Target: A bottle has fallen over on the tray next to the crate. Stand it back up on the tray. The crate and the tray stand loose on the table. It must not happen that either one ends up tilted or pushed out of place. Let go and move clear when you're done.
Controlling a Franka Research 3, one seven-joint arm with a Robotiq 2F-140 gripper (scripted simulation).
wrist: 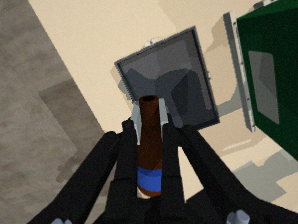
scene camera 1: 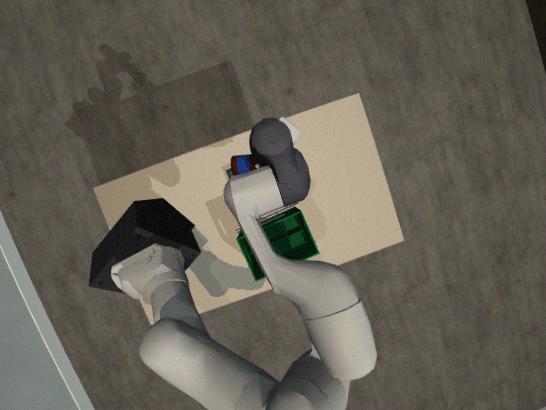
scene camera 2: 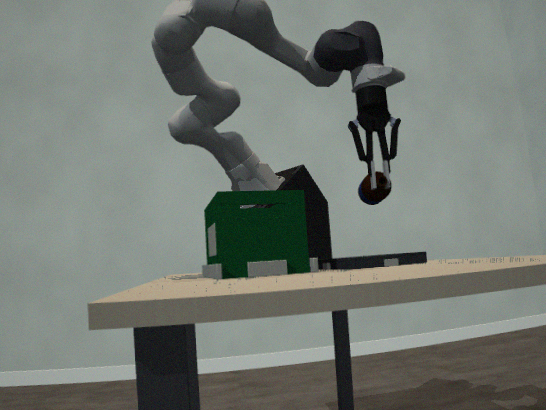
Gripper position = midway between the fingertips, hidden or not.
In view: the gripper (scene camera 2: pixel 380 188), a bottle (wrist: pixel 150 149), a dark grey tray (wrist: pixel 174 69) and a green crate (scene camera 2: pixel 245 235).
The green crate shows as well in scene camera 1 (scene camera 1: pixel 301 246). The gripper shows as well in the wrist view (wrist: pixel 150 108).
